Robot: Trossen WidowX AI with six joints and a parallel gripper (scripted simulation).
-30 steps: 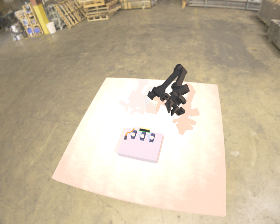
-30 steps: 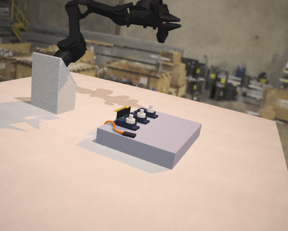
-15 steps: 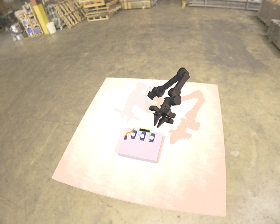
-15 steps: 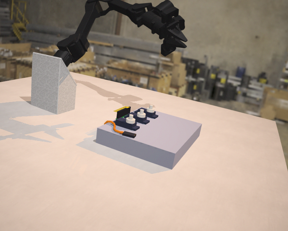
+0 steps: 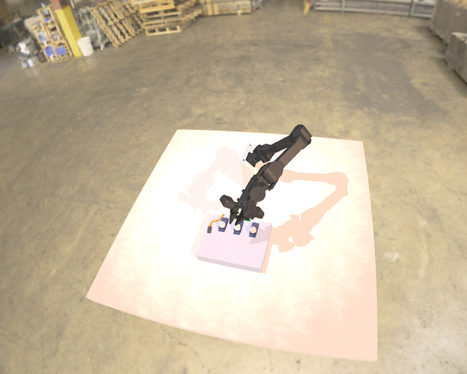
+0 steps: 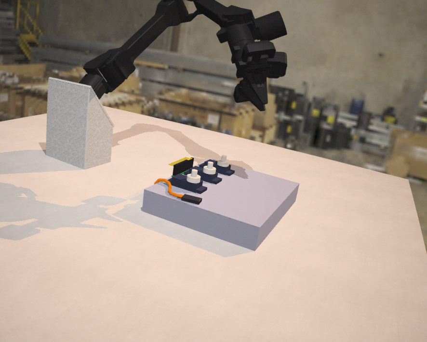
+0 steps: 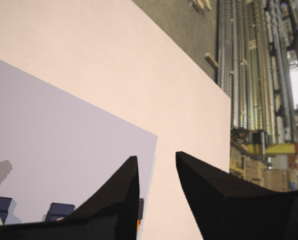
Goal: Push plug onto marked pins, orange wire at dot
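Now: the yellow band 150 mm below my gripper tip and 150 mm behind it. Round my gripper tip: black header: 160 mm below, 150 mm behind, 30 mm to the right; then pale holder block: 200 mm below, 20 mm to the right, 10 mm ahead; then dot: 150 mm below, 150 mm behind, 10 mm to the left.
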